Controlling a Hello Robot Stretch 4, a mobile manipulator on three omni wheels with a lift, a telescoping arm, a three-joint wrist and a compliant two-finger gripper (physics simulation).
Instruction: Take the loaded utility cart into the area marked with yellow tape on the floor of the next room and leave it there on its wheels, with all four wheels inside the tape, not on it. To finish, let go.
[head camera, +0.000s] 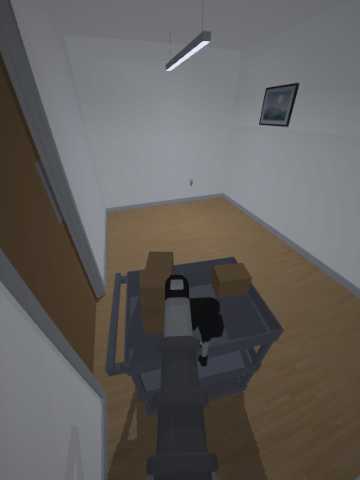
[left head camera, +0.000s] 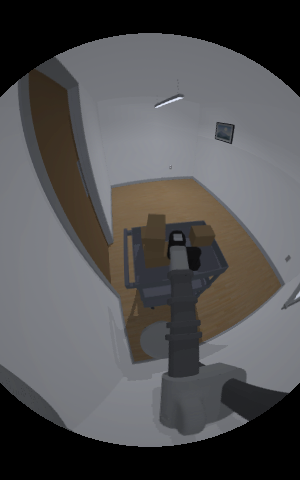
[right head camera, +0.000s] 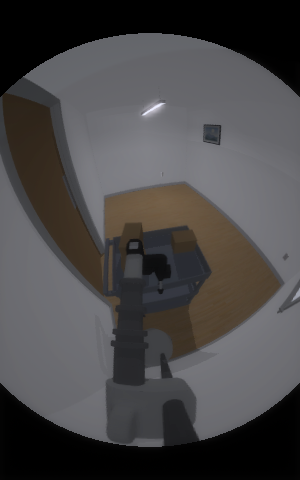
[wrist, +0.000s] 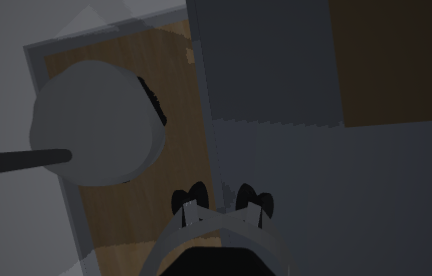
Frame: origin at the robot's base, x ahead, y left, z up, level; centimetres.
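Seen in the pictures: gripper, fingertip midpoint: (head camera: 202, 355) (right head camera: 160, 287); robot's base, origin of the base link: (left head camera: 160, 338) (right head camera: 151, 346).
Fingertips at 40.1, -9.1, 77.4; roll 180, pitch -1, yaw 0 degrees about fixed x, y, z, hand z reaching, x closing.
Pixels of each thing's top centre, then the offset from my fingertips to it, as dx, dy, dz. Level surfaces: height alone.
- handle bar, middle of its top: (head camera: 114, 310) (left head camera: 125, 252) (right head camera: 105, 261) +16.7, +36.0, +6.2
- smaller brown box, middle of its top: (head camera: 232, 271) (right head camera: 183, 235) (left head camera: 203, 230) +33.0, -18.6, +11.0
- wooden floor, its level: dz -80.1
The grey-blue utility cart (head camera: 245, 315) (left head camera: 216, 260) (right head camera: 187, 265) (wrist: 280, 165) stands upright in front of me. Stacked brown boxes (head camera: 152, 295) (left head camera: 155, 235) (right head camera: 132, 232) sit at the left of its top tray, by the handle bar (head camera: 114, 320) (left head camera: 129, 260) (right head camera: 109, 265). A smaller brown box (head camera: 232, 280) (left head camera: 202, 235) (right head camera: 184, 241) sits at the far right. My gripper (head camera: 203, 357) (right head camera: 160, 287) (wrist: 222, 198) is at the cart's near long side, its fingers on either side of the top rim, shut on it. My arm hides part of the tray. The yellow tape does not show.
A brown door-like panel (head camera: 40, 240) (left head camera: 65, 190) (right head camera: 37, 180) in a grey frame is at the left, close to the handle side. White walls enclose the wooden floor (head camera: 175, 227). My round base (left head camera: 157, 340) (wrist: 100, 122) is near the cart's near side.
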